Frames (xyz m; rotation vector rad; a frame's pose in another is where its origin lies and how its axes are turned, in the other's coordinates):
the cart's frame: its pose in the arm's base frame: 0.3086 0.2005 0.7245 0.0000 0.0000 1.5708
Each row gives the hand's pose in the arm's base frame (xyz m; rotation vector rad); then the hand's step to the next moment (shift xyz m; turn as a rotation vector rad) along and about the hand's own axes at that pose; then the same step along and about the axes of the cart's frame.
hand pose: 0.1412 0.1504 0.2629 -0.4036 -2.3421 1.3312
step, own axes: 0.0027 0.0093 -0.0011 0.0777 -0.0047 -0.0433
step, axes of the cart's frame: 0.0067 0.0014 -0.0070 0.0642 0.0469 0.0402
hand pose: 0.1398 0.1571 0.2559 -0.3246 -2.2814 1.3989
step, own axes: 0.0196 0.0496 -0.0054 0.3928 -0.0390 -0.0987
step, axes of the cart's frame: 0.0352 0.0160 -0.0371 0.2234 0.2947 0.1698
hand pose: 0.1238 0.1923 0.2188 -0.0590 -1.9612 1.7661
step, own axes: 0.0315 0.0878 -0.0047 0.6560 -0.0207 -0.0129
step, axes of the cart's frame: 0.0294 0.0513 -0.0723 0.2401 0.5635 0.2360
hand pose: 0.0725 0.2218 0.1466 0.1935 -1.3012 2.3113
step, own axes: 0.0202 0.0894 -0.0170 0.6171 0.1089 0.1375
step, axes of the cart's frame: -0.0179 0.0579 -0.0708 0.0450 0.6066 0.2040
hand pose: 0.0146 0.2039 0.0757 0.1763 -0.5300 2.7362
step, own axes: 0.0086 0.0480 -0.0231 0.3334 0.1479 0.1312
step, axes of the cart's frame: -0.0302 0.0265 -0.0360 -0.0749 0.3565 0.1325
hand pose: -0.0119 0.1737 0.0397 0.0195 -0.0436 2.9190
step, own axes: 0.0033 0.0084 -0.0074 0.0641 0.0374 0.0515
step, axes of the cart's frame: -0.0072 0.0051 -0.0076 -0.0239 0.0703 0.0515
